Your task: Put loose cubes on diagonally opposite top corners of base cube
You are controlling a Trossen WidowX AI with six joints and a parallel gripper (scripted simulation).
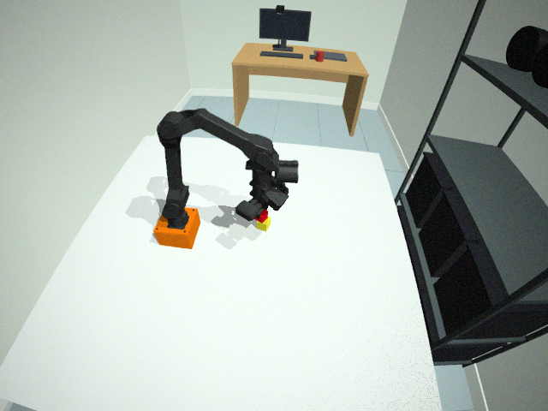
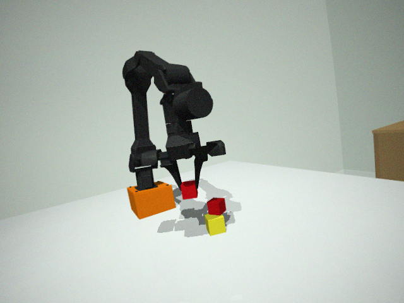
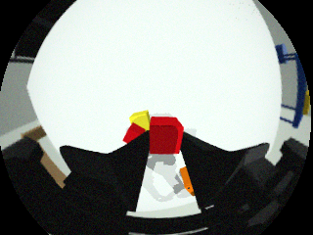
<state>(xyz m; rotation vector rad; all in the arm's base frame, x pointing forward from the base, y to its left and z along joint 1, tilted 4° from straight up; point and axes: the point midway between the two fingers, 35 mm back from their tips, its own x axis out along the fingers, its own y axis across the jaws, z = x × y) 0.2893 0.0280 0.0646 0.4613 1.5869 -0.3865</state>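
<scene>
My gripper tip is 100 mm above the yellow base cube and 50 mm to the right of it.
</scene>
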